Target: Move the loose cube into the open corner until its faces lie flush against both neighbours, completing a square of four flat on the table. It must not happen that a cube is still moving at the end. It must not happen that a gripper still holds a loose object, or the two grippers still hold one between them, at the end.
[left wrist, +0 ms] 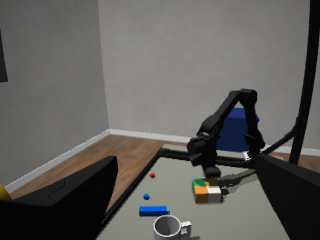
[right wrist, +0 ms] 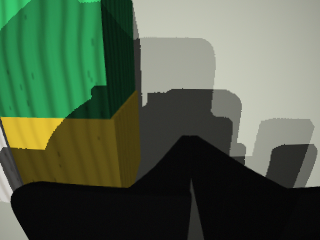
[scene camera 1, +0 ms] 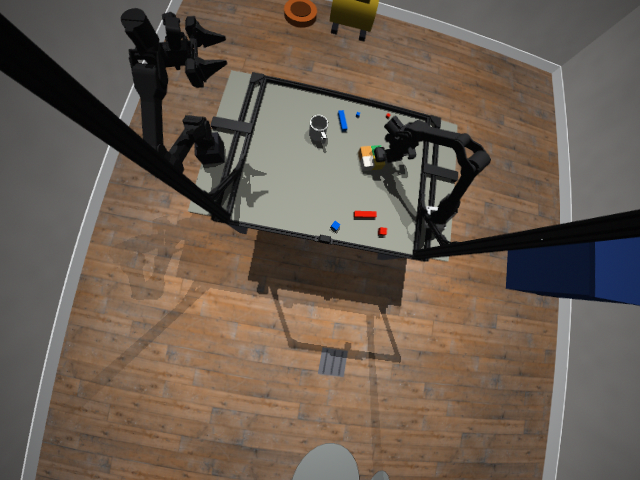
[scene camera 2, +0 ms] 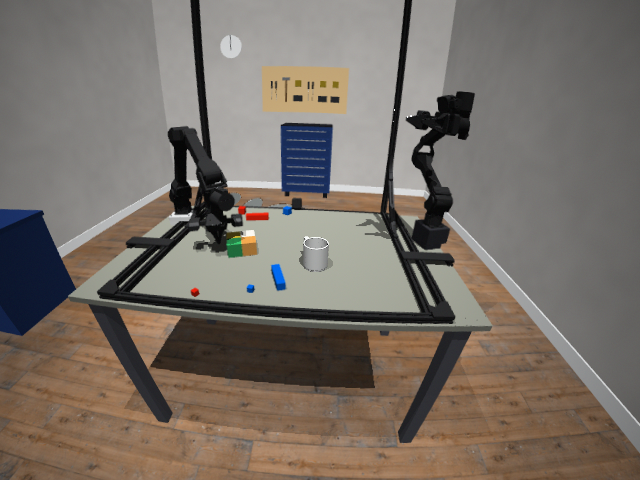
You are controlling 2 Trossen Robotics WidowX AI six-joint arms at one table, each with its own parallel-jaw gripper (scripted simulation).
Labels:
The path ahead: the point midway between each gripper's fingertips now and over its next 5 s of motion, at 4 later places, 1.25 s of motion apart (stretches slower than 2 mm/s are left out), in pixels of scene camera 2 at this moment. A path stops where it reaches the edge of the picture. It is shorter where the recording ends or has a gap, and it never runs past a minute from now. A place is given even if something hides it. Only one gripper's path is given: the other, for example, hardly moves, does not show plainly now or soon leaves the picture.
My right gripper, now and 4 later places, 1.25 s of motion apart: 219, 243; 221, 243; 220, 244; 217, 229; 234, 230

